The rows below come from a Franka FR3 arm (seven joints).
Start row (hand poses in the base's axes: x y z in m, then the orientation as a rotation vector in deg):
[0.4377, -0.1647, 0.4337, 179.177, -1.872, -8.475]
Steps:
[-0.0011, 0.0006, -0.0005, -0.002, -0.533, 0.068]
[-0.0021, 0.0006, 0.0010, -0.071, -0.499, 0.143]
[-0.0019, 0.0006, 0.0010, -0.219, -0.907, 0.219]
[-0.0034, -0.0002, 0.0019, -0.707, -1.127, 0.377]
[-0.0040, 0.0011, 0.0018, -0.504, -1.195, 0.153]
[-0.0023, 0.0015, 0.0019, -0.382, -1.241, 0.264]
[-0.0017, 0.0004, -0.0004, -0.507, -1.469, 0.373]
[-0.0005, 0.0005, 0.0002, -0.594, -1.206, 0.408]
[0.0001, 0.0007, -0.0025, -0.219, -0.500, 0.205]
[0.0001, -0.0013, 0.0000, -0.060, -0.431, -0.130]
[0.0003, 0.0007, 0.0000, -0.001, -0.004, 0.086]
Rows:
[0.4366, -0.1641, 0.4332, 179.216, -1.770, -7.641]
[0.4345, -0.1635, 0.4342, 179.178, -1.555, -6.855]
[0.4326, -0.1629, 0.4352, 179.010, -1.233, -5.425]
[0.4292, -0.1631, 0.4371, 178.348, -0.689, -3.638]
[0.4252, -0.1620, 0.4389, 177.875, -0.492, -1.767]
[0.4229, -0.1605, 0.4408, 177.503, -0.123, 0.168]
[0.4212, -0.1601, 0.4404, 176.980, 0.405, 2.450]
[0.4207, -0.1596, 0.4406, 176.351, 0.996, 4.313]
[0.4208, -0.1589, 0.4381, 176.112, 1.294, 5.084]
[0.4209, -0.1602, 0.4381, 176.027, 1.074, 5.737]
[0.4212, -0.1595, 0.4381, 176.028, 1.206, 5.748]

